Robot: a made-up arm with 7 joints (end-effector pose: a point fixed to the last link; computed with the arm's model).
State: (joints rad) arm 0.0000 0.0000 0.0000 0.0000 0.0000 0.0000 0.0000
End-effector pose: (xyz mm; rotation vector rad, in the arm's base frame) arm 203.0 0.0 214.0 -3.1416 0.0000 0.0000
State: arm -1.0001 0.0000 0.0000 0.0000 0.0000 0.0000 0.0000
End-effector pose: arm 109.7 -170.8 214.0 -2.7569 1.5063 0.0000
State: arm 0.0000 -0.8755 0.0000 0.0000 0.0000 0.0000 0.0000
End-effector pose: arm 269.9 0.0 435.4 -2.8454 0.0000 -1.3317
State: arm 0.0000 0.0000 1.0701 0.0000 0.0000 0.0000 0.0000
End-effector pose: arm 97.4 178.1 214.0 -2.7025 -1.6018 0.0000
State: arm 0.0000 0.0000 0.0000 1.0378 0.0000 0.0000 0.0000
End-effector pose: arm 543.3 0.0 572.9 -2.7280 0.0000 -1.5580
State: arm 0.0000 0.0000 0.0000 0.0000 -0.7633 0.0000 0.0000
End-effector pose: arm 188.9 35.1 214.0 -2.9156 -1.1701 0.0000
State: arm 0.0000 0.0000 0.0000 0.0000 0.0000 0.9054 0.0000
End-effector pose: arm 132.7 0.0 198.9 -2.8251 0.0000 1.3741
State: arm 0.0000 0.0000 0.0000 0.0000 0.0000 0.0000 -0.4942
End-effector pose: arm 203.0 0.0 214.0 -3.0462 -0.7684 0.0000
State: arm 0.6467 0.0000 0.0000 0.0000 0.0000 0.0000 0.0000
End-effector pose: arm 162.0 122.3 214.0 -2.9788 -0.9982 0.0000
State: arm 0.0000 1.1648 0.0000 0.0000 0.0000 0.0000 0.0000
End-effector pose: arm -87.2 0.0 137.7 -2.6237 0.0000 1.7280
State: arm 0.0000 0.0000 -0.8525 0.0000 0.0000 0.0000 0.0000
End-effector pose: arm 133.6 -152.8 214.0 -2.8605 1.2989 0.0000
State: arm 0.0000 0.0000 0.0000 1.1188 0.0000 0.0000 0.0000
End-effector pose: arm 551.3 0.0 612.5 -2.6627 0.0000 -1.6672
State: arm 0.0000 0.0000 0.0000 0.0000 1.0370 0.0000 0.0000
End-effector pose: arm 178.1 -43.6 214.0 -2.7287 1.5569 0.0000
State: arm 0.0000 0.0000 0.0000 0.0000 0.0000 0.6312 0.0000
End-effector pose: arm 155.1 0.0 196.5 -2.9864 0.0000 0.9751
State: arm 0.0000 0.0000 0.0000 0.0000 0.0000 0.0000 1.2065
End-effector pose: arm 203.0 0.0 214.0 -2.5871 1.7823 0.0000
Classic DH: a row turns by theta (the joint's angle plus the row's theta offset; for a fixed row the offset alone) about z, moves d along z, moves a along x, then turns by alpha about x. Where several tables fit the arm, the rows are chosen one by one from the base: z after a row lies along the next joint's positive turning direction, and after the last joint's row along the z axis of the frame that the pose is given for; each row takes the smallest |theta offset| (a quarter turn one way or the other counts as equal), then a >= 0, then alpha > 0; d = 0 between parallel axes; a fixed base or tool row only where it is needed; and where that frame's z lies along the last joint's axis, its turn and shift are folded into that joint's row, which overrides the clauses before.
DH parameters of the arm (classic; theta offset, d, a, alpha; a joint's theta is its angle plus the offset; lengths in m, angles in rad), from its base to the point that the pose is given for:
joint 1: 0 0.3962 0 -1.5708
joint 2: 0 0 0 1.5708
joint 3: 0 0.2952 0.0589 1.5708
joint 4: 0 0 0.0934 1.5708
joint 5: 0 0.4127 0 1.5708
joint 6: 0 0 0.0507 -1.5708
joint 7: 0 0.0647 0 0

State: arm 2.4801 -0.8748 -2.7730 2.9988 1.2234 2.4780 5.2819
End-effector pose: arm 483.5 -265.2 826.4 -1.4686 -1.4848 -0.7143
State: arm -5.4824 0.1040 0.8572 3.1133 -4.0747 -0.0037 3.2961
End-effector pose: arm 95.8 70.4 1162.2 -0.1382 -0.0804 -2.2574
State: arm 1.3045 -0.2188 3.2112 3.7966 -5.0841 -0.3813 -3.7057
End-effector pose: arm -39.2 190.0 1031.4 -0.4196 -0.5727 -1.0151
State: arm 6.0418 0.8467 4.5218 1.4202 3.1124 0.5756 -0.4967
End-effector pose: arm 22.6 -572.6 678.7 0.1096 1.6881 -2.5524
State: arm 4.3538 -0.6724 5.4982 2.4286 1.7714 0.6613 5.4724
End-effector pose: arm -107.5 342.0 1105.1 0.1955 -0.0912 1.5798
